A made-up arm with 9 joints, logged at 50 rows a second.
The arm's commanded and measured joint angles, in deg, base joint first. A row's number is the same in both.
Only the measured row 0 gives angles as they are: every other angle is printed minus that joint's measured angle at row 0.
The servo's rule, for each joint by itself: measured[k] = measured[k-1] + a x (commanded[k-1-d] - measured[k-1]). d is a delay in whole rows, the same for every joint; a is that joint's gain. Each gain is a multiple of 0.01, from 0.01 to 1. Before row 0 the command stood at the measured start. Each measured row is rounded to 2 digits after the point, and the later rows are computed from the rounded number. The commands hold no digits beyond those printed.
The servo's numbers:
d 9
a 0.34 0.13 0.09 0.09 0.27 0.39 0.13 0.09 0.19
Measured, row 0: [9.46 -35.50 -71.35 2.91 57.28 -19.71 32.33 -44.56 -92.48]
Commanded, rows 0 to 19: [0.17 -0.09 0.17 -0.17 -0.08 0.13 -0.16 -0.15 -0.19]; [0.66 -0.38 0.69 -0.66 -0.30 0.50 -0.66 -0.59 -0.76]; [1.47 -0.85 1.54 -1.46 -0.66 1.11 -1.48 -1.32 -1.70]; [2.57 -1.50 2.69 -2.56 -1.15 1.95 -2.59 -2.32 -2.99]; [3.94 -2.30 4.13 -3.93 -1.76 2.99 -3.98 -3.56 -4.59]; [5.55 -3.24 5.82 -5.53 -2.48 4.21 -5.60 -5.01 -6.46]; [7.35 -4.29 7.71 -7.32 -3.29 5.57 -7.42 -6.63 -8.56]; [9.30 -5.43 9.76 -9.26 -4.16 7.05 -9.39 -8.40 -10.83]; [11.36 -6.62 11.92 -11.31 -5.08 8.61 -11.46 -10.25 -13.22]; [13.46 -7.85 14.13 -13.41 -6.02 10.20 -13.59 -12.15 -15.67]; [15.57 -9.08 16.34 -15.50 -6.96 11.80 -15.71 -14.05 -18.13]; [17.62 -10.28 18.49 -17.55 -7.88 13.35 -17.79 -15.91 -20.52]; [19.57 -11.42 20.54 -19.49 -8.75 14.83 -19.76 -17.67 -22.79]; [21.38 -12.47 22.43 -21.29 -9.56 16.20 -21.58 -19.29 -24.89]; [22.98 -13.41 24.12 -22.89 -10.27 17.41 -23.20 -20.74 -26.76]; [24.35 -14.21 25.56 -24.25 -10.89 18.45 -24.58 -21.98 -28.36]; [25.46 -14.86 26.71 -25.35 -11.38 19.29 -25.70 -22.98 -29.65]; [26.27 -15.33 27.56 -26.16 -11.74 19.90 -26.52 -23.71 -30.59]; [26.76 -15.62 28.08 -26.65 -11.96 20.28 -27.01 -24.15 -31.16]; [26.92 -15.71 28.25 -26.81 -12.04 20.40 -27.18 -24.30 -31.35]
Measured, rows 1 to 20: [0.00 0.00 0.00 0.00 0.00 0.00 0.00 0.00 0.00]; [0.00 0.00 0.00 0.00 0.00 0.00 0.00 0.00 0.00]; [0.00 0.00 0.00 0.00 0.00 0.00 0.00 0.00 0.00]; [0.00 0.00 0.00 0.00 0.00 0.00 0.00 0.00 0.00]; [0.00 0.00 0.00 0.00 0.00 0.00 0.00 0.00 0.00]; [0.00 0.00 0.00 0.00 0.00 0.00 0.00 0.00 0.00]; [0.00 0.00 0.00 0.00 0.00 0.00 0.00 0.00 0.00]; [0.00 0.00 0.00 0.00 0.00 0.00 0.00 0.00 0.00]; [0.00 0.00 0.00 0.00 0.00 0.00 0.00 0.00 0.00]; [0.06 -0.01 0.02 -0.02 -0.02 0.05 -0.02 -0.01 -0.04]; [0.26 -0.06 0.08 -0.08 -0.10 0.23 -0.10 -0.06 -0.18]; [0.67 -0.16 0.21 -0.20 -0.25 0.57 -0.28 -0.17 -0.47]; [1.32 -0.33 0.43 -0.41 -0.49 1.11 -0.58 -0.36 -0.95]; [2.21 -0.59 0.76 -0.73 -0.83 1.84 -1.02 -0.65 -1.64]; [3.35 -0.93 1.22 -1.16 -1.28 2.76 -1.62 -1.04 -2.56]; [4.71 -1.37 1.80 -1.71 -1.82 3.86 -2.37 -1.54 -3.70]; [6.27 -1.90 2.52 -2.39 -2.45 5.10 -3.28 -2.16 -5.05]; [8.00 -2.51 3.37 -3.19 -3.16 6.47 -4.34 -2.89 -6.60]; [9.86 -3.20 4.34 -4.11 -3.93 7.92 -5.54 -3.72 -8.32]; [11.80 -3.96 5.42 -5.14 -4.75 9.43 -6.86 -4.65 -10.18]
